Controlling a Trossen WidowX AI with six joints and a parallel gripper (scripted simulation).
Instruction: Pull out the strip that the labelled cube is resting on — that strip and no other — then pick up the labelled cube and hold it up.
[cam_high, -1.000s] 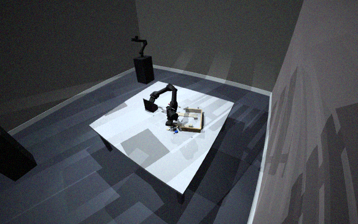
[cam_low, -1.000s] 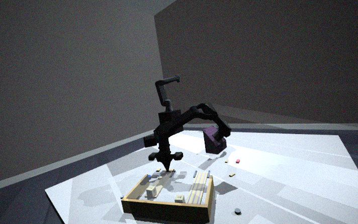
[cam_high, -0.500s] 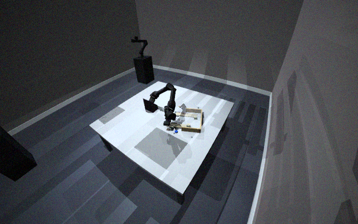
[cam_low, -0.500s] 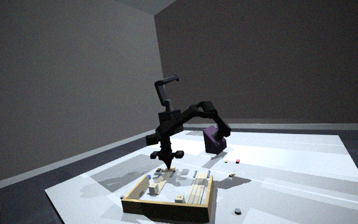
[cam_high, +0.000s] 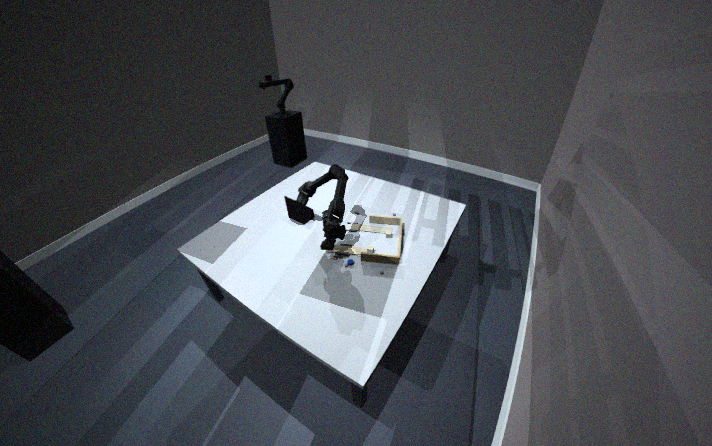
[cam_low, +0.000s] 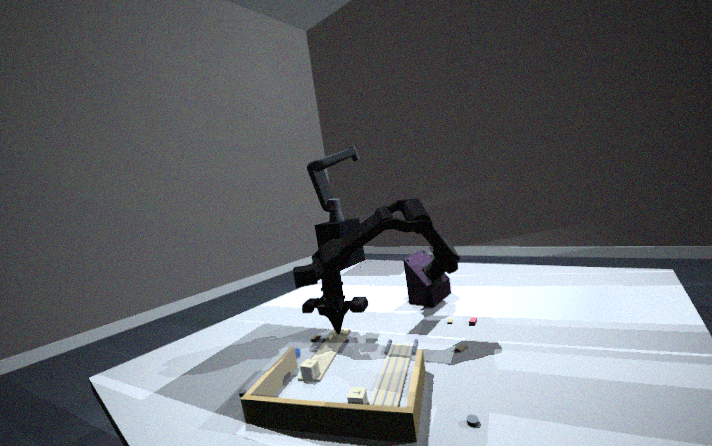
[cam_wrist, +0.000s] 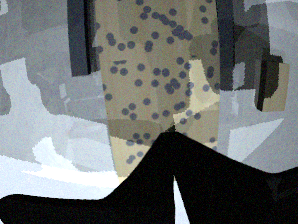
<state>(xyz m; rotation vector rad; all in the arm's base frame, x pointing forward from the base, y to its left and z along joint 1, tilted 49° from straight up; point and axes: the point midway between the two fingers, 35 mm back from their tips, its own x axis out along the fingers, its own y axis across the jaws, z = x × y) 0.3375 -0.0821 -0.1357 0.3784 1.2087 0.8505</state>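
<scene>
The dotted beige strip is 90 mm ahead of my gripper tip and 40 mm to the left of it. From my gripper tip the other things lie so: grey disc: 160 mm ahead, 430 mm to the left.
</scene>
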